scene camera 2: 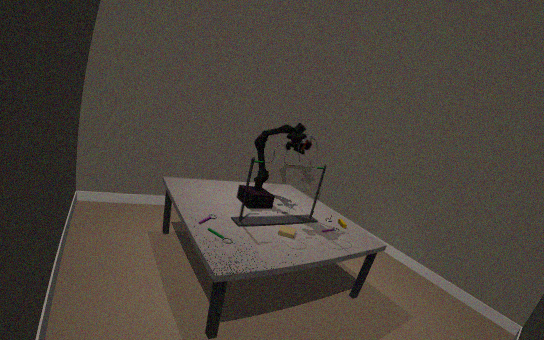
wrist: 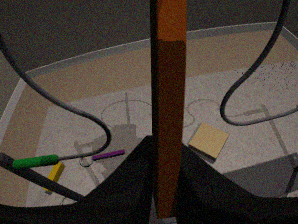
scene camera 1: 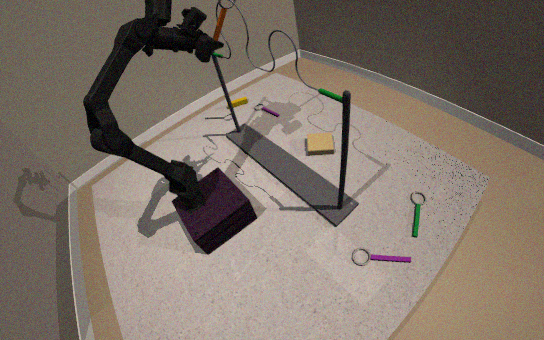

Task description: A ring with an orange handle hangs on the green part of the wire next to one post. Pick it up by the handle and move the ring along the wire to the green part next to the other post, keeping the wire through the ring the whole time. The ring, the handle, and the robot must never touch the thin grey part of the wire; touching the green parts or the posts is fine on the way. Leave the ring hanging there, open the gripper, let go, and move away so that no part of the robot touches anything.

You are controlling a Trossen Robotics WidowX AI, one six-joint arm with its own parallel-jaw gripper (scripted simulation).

Labels:
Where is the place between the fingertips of my gripper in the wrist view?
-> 159,142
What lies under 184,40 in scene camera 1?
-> My gripper.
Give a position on a tan block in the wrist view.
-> At 208,141

